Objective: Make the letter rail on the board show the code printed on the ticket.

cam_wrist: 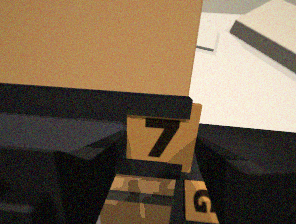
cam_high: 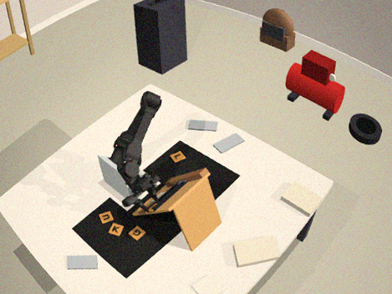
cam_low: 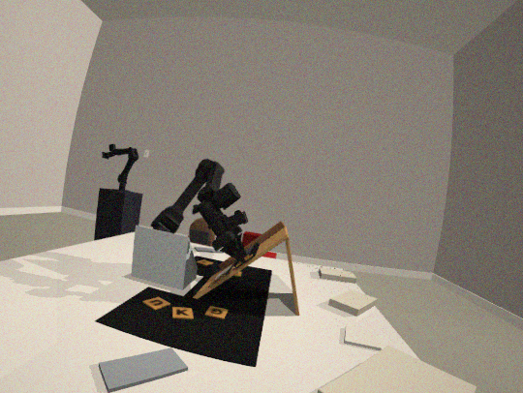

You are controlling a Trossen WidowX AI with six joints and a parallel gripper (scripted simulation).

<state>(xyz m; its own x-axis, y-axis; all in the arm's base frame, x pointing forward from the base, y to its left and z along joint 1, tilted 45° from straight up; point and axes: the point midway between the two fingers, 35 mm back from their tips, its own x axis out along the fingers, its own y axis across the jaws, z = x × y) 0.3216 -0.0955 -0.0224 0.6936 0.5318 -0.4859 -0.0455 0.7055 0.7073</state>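
Now: the white ticket 9 cm to the left of my gripper tip, 8 cm below it and 8 cm behind it. The rest, counted from my gripper tip: black mat: 15 cm below, 14 cm behind, 9 cm to the left; then 7 tile: right at my gripper tip; then g tile: 15 cm below, 8 cm to the right, 5 cm behind.
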